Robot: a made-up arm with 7 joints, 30 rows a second.
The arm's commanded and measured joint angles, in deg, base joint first. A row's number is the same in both.
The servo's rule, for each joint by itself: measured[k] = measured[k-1] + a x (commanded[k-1-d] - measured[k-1]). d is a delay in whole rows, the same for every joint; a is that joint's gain. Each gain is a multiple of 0.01, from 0.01 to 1. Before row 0 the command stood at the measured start. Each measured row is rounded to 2 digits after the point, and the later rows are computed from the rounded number. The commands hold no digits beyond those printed.
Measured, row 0:
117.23, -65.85, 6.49, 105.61, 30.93, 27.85, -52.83
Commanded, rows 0 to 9:
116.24, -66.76, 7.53, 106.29, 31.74, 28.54, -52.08
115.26, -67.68, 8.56, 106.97, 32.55, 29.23, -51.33
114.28, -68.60, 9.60, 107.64, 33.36, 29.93, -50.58
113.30, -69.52, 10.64, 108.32, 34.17, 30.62, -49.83
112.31, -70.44, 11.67, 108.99, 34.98, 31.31, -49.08
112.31, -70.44, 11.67, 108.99, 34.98, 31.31, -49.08
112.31, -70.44, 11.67, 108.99, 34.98, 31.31, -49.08
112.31, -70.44, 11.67, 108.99, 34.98, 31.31, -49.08
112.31, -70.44, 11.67, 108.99, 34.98, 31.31, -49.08
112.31, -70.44, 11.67, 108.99, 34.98, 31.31, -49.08
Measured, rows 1 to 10:
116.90, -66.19, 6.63, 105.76, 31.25, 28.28, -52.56
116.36, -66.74, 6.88, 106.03, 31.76, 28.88, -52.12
115.67, -67.43, 7.23, 106.38, 32.38, 29.54, -51.57
114.89, -68.20, 7.67, 106.81, 33.08, 30.22, -50.94
114.04, -69.03, 8.19, 107.29, 33.82, 30.91, -50.27
113.47, -69.55, 8.64, 107.66, 34.27, 31.16, -49.84
113.09, -69.88, 9.03, 107.95, 34.55, 31.25, -49.57
112.83, -70.09, 9.37, 108.18, 34.72, 31.29, -49.39
112.66, -70.22, 9.67, 108.36, 34.82, 31.30, -49.28
112.54, -70.30, 9.93, 108.50, 34.88, 31.31, -49.21
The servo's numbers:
d 0
a 0.33 0.37 0.13 0.22 0.39 0.63 0.36

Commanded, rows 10 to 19:
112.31, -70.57, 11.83, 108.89, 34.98, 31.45, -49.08
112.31, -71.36, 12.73, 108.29, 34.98, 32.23, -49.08
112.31, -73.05, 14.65, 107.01, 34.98, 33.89, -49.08
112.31, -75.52, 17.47, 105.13, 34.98, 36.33, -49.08
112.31, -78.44, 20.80, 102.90, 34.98, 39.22, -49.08
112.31, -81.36, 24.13, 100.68, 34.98, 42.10, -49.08
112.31, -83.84, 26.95, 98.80, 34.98, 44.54, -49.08
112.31, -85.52, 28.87, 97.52, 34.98, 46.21, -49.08
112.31, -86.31, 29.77, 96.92, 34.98, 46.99, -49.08
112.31, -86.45, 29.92, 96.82, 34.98, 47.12, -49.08
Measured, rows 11 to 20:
112.46, -70.40, 10.18, 108.59, 34.92, 31.40, -49.16
112.41, -70.76, 10.51, 108.52, 34.94, 31.92, -49.13
112.38, -71.61, 11.05, 108.19, 34.96, 33.16, -49.11
112.36, -73.06, 11.88, 107.52, 34.97, 35.16, -49.10
112.34, -75.05, 13.04, 106.50, 34.97, 37.72, -49.09
112.33, -77.38, 14.48, 105.22, 34.97, 40.48, -49.09
112.32, -79.77, 16.10, 103.81, 34.97, 43.04, -49.09
112.32, -81.90, 17.76, 102.43, 34.97, 45.04, -49.09
112.32, -83.53, 19.32, 101.22, 34.97, 46.27, -49.09
112.32, -84.61, 20.70, 100.25, 34.97, 46.81, -49.09

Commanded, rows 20 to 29:
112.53, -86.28, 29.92, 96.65, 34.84, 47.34, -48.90
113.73, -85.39, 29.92, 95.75, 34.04, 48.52, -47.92
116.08, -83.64, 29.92, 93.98, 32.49, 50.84, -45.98
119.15, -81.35, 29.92, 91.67, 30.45, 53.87, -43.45
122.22, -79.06, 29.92, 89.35, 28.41, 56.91, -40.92
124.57, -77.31, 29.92, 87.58, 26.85, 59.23, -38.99
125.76, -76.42, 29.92, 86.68, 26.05, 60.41, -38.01
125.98, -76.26, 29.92, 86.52, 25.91, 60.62, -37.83
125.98, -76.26, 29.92, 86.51, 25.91, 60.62, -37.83
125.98, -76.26, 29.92, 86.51, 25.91, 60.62, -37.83
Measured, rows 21 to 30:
112.39, -85.23, 21.90, 99.46, 34.92, 47.14, -49.02
112.83, -85.29, 22.94, 98.64, 34.58, 48.01, -48.62
113.90, -84.68, 23.85, 97.61, 33.76, 49.79, -47.67
115.63, -83.45, 24.64, 96.30, 32.47, 52.36, -46.15
117.80, -81.83, 25.33, 94.77, 30.89, 55.23, -44.27
120.03, -80.16, 25.93, 93.19, 29.31, 57.75, -42.37
121.92, -78.78, 26.45, 91.76, 28.04, 59.43, -40.80
123.26, -77.85, 26.90, 90.61, 27.21, 60.18, -39.73
124.16, -77.26, 27.29, 89.71, 26.70, 60.46, -39.05
124.76, -76.89, 27.63, 89.01, 26.39, 60.56, -38.61

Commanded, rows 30 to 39:
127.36, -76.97, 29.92, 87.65, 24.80, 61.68, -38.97
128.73, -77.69, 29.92, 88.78, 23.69, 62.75, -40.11
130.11, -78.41, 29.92, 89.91, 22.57, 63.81, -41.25
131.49, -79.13, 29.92, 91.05, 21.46, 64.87, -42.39
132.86, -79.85, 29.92, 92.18, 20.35, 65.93, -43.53
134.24, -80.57, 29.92, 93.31, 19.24, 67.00, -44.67
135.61, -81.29, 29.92, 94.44, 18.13, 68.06, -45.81
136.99, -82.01, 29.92, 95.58, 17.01, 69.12, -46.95
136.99, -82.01, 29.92, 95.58, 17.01, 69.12, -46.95
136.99, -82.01, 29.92, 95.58, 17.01, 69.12, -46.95
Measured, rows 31 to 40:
125.62, -76.92, 27.93, 88.71, 25.77, 61.27, -38.74
126.65, -77.20, 28.19, 88.73, 24.96, 62.20, -39.23
127.79, -77.65, 28.41, 88.99, 24.03, 63.21, -39.96
129.01, -78.20, 28.61, 89.44, 23.03, 64.26, -40.83
130.28, -78.81, 28.78, 90.04, 21.98, 65.31, -41.80
131.59, -79.46, 28.93, 90.76, 20.91, 66.37, -42.83
132.92, -80.14, 29.06, 91.57, 19.83, 67.43, -43.90
134.26, -80.83, 29.17, 92.45, 18.73, 68.49, -45.00
135.16, -81.27, 29.27, 93.14, 18.06, 68.89, -45.70
135.76, -81.54, 29.35, 93.68, 17.65, 69.03, -46.15

